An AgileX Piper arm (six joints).
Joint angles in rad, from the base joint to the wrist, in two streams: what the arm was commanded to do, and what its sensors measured. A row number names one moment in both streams.
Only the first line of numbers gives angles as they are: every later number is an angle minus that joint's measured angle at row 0.
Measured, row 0:
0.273 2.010 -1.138 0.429 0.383 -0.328
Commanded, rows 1 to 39:
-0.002 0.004 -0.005 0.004 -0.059 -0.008
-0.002 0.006 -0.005 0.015 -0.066 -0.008
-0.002 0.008 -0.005 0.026 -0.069 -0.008
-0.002 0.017 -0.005 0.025 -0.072 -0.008
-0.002 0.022 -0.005 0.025 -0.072 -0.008
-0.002 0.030 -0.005 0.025 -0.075 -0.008
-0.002 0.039 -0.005 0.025 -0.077 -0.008
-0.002 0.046 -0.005 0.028 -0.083 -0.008
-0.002 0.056 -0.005 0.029 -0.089 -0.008
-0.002 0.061 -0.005 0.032 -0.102 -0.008
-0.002 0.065 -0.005 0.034 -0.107 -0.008
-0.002 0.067 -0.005 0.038 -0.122 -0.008
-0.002 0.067 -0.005 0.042 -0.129 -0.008
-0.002 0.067 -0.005 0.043 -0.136 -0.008
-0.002 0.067 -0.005 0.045 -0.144 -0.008
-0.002 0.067 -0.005 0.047 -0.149 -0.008
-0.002 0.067 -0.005 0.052 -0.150 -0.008
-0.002 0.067 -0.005 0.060 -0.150 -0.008
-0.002 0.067 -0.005 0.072 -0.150 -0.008
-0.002 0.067 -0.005 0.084 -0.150 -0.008
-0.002 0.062 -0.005 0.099 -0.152 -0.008
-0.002 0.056 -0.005 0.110 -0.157 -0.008
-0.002 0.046 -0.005 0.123 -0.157 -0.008
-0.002 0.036 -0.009 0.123 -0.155 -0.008
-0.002 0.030 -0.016 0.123 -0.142 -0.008
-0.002 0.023 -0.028 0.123 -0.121 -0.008
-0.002 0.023 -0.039 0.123 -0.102 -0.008
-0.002 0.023 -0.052 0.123 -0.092 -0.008
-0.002 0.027 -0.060 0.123 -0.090 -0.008
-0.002 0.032 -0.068 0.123 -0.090 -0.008
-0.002 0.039 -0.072 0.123 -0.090 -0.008
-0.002 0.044 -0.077 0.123 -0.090 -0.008
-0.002 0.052 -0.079 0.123 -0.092 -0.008
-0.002 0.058 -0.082 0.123 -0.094 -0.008
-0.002 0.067 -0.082 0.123 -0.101 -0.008
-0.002 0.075 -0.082 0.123 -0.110 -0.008
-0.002 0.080 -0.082 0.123 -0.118 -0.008
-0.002 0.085 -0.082 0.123 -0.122 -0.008
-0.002 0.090 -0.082 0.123 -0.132 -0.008
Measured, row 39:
0.000 0.071 -0.076 0.124 -0.099 -0.002
